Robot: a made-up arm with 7 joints. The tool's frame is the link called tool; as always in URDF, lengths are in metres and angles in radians. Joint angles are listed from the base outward.
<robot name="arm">
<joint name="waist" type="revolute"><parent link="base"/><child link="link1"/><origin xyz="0.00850 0.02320 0.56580"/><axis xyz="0 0 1"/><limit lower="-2.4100" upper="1.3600"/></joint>
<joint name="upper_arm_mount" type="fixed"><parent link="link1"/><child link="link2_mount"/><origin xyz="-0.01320 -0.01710 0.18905"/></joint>
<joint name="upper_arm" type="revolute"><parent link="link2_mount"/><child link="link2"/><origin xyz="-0.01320 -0.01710 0.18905"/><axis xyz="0 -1 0"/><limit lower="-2.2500" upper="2.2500"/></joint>
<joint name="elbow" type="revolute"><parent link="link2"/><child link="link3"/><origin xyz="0.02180 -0.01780 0.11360"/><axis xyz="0 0 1"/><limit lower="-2.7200" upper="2.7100"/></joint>
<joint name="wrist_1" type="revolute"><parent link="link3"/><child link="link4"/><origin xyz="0.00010 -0.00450 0.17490"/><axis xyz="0 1 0"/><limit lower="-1.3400" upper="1.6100"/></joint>
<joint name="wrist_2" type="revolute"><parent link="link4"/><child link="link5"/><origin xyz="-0.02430 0.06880 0.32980"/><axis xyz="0 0 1"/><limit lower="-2.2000" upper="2.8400"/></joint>
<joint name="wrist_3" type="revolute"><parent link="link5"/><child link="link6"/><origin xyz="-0.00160 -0.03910 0.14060"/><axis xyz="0 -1 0"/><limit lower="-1.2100" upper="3.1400"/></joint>
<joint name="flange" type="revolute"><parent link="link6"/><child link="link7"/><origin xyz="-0.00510 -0.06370 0.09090"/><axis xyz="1 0 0"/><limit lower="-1.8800" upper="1.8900"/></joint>
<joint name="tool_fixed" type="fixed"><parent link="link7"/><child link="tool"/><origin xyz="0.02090 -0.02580 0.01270" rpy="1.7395 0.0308 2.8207"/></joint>
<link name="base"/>
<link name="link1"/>
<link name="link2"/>
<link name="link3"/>
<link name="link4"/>
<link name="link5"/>
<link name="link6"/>
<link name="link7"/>
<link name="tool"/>
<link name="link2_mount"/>
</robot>
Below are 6 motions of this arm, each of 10 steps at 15 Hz.
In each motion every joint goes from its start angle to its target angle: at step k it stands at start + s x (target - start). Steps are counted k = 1, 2, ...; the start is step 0. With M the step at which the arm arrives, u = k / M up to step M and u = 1 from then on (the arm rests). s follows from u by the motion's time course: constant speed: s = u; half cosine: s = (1 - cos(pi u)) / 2; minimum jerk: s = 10 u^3 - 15 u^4 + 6 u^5.
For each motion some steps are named. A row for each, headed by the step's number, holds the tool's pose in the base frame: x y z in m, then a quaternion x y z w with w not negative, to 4 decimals.
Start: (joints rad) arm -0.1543 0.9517 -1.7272 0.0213 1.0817 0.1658 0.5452
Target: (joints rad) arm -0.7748 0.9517 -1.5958 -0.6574 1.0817 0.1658 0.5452
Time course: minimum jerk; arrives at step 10
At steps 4, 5, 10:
4: -0.6683 0.2349 1.4616 -0.0765 0.3570 0.5941 0.7168
5: -0.6009 0.3685 1.4626 -0.0544 0.4029 0.5069 0.7601
10: -0.3039 0.6336 1.4259 0.0246 0.5086 0.2453 0.8249

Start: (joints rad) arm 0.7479 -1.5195 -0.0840 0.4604 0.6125 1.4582 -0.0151
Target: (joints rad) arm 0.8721 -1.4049 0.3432 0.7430 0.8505 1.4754 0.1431
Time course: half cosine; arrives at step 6
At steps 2, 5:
2: 0.6249 0.4252 0.7478 -0.1385 -0.5800 -0.7001 0.3928
5: 0.4815 0.5133 0.6841 -0.2480 -0.3838 -0.7124 0.5326

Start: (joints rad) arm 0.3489 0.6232 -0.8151 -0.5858 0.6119 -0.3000 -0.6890
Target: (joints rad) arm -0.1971 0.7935 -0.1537 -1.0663 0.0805 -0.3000 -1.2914
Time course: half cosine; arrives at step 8
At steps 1, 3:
1: -0.6370 -0.0568 1.5003 -0.0626 0.8120 0.2679 0.5147
3: -0.7126 0.0249 1.3751 -0.0195 0.7690 0.1582 0.6191

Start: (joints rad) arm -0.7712 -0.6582 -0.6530 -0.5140 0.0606 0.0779 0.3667
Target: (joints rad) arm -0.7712 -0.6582 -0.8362 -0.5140 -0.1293 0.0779 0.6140
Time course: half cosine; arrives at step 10
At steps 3, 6, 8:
3: 0.2460 -0.0950 1.7039 0.5345 0.5323 0.4318 0.4945
6: 0.2644 -0.0756 1.6939 0.5392 0.4857 0.4052 0.5561
8: 0.2757 -0.0654 1.6873 0.5369 0.4607 0.3885 0.5904

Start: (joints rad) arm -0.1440 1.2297 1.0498 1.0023 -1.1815 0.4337 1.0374
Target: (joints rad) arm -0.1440 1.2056 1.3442 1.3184 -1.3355 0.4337 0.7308
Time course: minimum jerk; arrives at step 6
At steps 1, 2, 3, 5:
1: -0.5710 0.4103 1.3490 -0.2505 0.5738 0.5865 0.5139
2: -0.5506 0.4370 1.3340 -0.2382 0.6106 0.5421 0.5258
3: -0.5168 0.4790 1.3014 -0.2211 0.6655 0.4612 0.5437
5: -0.4641 0.5359 1.2305 -0.2020 0.7331 0.3158 0.5674

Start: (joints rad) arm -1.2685 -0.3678 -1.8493 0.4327 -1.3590 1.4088 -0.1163
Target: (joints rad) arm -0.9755 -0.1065 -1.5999 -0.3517 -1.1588 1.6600 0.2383
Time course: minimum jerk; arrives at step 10
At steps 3, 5, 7, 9, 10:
3: 0.0754 -0.3593 1.6676 -0.6755 -0.0911 0.7311 0.0296
5: 0.2253 -0.2283 1.6679 0.5698 0.2132 -0.7803 0.1449
7: 0.3199 -0.0560 1.6308 0.4220 0.3116 -0.7982 0.2961
9: 0.3418 0.0283 1.6009 0.3433 0.3465 -0.7980 0.3539
10: 0.3426 0.0330 1.5991 0.3388 0.3482 -0.7979 0.3569

